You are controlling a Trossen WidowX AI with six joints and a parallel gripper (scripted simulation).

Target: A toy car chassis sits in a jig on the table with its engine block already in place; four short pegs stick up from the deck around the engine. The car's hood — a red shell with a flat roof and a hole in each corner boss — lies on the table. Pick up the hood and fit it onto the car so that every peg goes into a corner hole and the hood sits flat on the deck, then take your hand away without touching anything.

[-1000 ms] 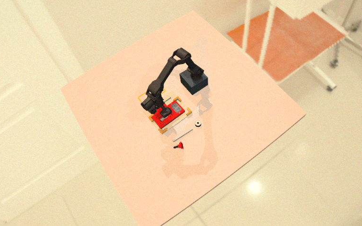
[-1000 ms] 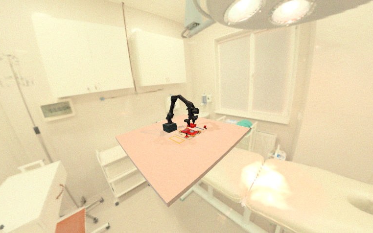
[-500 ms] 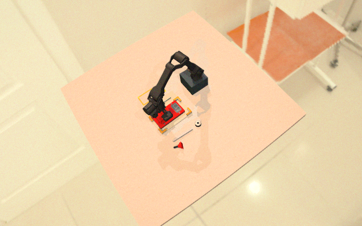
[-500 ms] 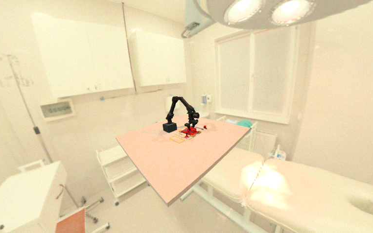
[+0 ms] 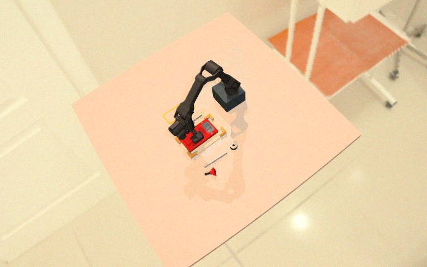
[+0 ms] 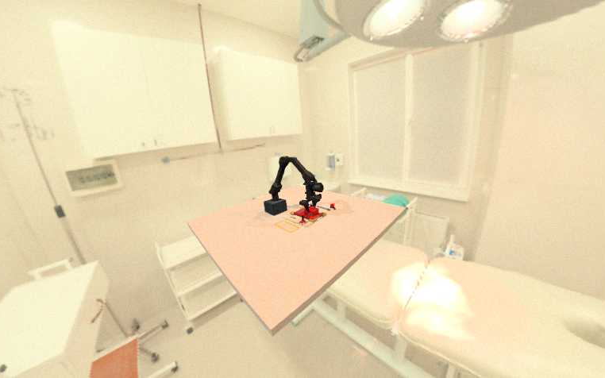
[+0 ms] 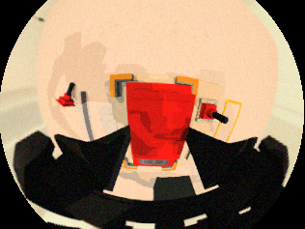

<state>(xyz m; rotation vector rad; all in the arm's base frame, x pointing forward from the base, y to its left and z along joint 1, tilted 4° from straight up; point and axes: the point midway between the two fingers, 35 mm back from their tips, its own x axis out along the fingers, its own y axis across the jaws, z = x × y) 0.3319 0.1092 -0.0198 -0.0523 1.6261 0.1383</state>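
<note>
Right now the grey engine block is 30 mm below my gripper tip. The rest, counted from my gripper tip: thin axle rod 170 mm to the left, 50 mm below, 50 mm behind; red hood right at my gripper tip; wheel 170 mm behind, 160 mm to the left, 50 mm below.
</note>
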